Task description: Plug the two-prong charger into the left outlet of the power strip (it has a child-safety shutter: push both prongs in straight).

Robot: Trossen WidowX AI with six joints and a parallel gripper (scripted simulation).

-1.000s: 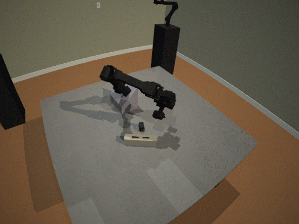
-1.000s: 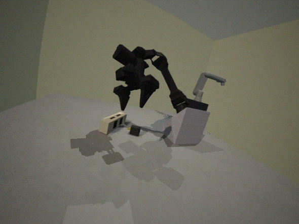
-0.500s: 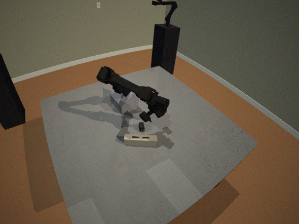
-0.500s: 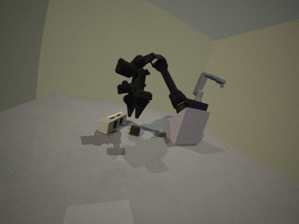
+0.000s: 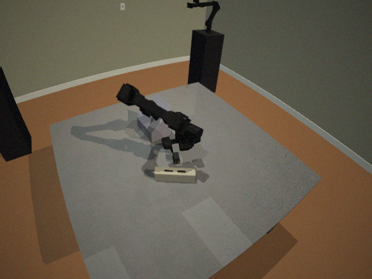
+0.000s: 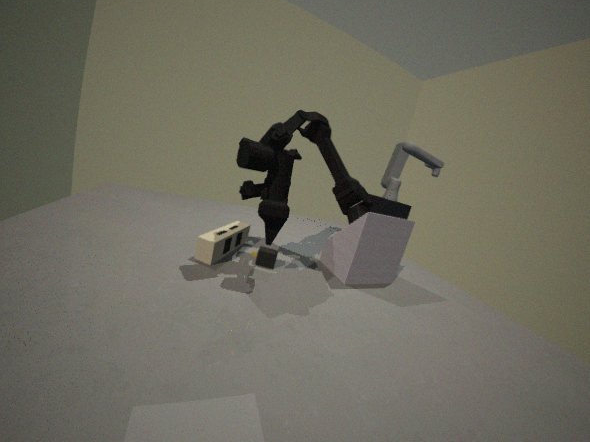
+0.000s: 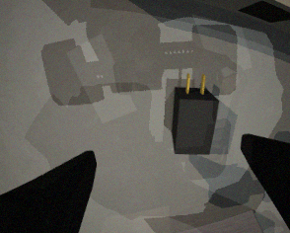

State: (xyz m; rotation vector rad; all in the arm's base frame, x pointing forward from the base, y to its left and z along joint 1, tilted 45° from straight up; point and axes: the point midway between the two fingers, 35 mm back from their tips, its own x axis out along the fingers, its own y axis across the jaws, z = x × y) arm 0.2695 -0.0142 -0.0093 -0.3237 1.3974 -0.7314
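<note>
Now: the black two-prong charger 6 cm below my gripper tip and 3 cm to the right of it.
</note>
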